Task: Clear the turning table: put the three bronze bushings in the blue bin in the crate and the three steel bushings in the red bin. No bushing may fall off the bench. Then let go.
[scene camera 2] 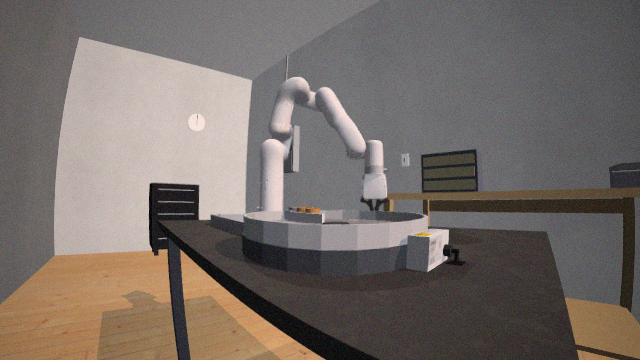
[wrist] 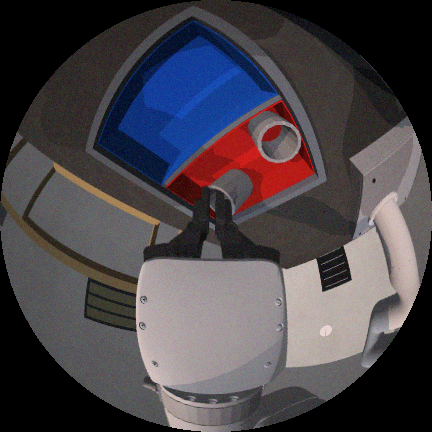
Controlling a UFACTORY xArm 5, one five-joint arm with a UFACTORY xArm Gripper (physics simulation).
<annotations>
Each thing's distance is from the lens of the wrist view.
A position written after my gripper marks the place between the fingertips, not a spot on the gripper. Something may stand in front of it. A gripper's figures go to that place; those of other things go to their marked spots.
my gripper [wrist: 212,195]: 15 cm
crate [wrist: 174,118]: 15 cm
</annotations>
